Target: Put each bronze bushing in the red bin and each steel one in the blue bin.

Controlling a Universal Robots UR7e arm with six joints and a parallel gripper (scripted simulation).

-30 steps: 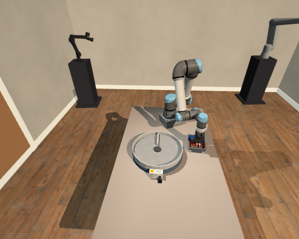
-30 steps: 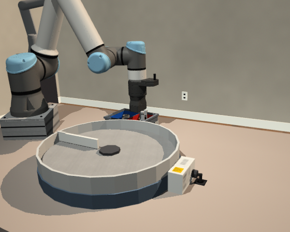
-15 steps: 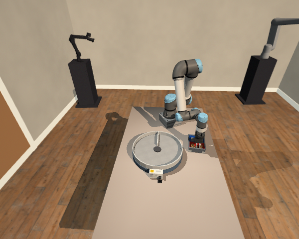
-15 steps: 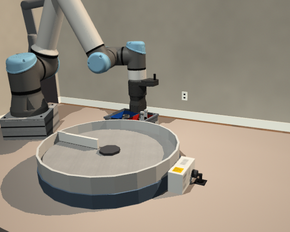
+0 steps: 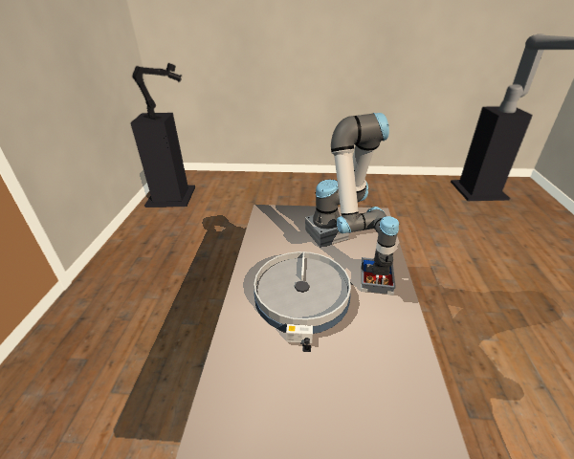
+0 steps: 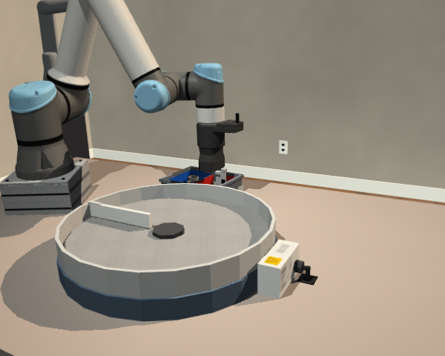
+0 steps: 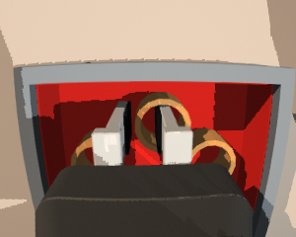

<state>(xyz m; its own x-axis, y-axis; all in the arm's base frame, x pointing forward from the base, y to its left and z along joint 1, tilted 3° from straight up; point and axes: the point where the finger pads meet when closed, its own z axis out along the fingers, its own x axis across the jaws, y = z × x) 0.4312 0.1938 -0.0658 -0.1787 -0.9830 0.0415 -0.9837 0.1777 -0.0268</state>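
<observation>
The bin lies 6 cm behind my hand. Also, from my hand: round turntable: 36 cm to the right, 4 cm ahead, 2 cm above.
</observation>
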